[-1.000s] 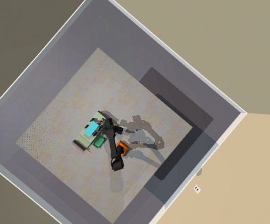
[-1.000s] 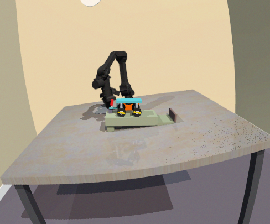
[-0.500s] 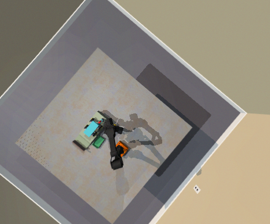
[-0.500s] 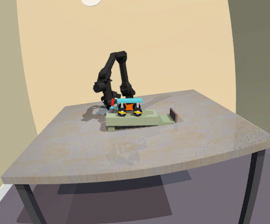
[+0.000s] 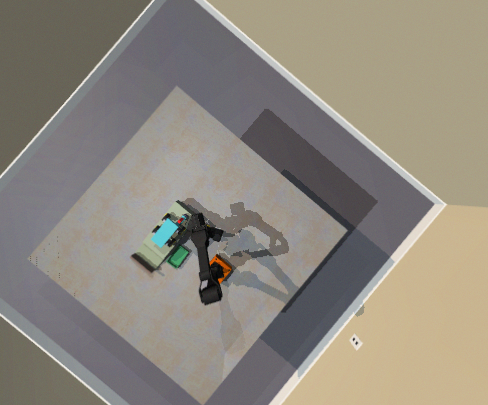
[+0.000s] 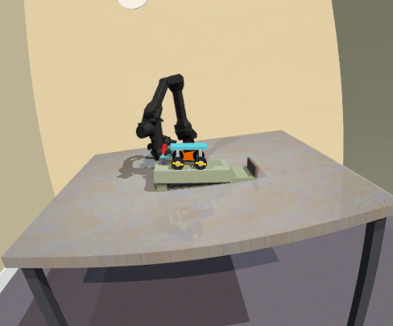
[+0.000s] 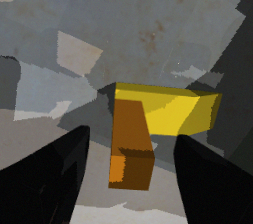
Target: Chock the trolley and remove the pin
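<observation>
Now: gripper tip 20 mm short of the yellow chock, 20 mm above it and 10 mm to the right of it. Round my gripper tip: red-headed stop pin: 130 mm ahead, 90 mm above, 20 mm to the left; trolley: 160 mm ahead, 120 mm to the left, 70 mm above; dark end stop: 370 mm to the left, 180 mm ahead, 10 mm below.
</observation>
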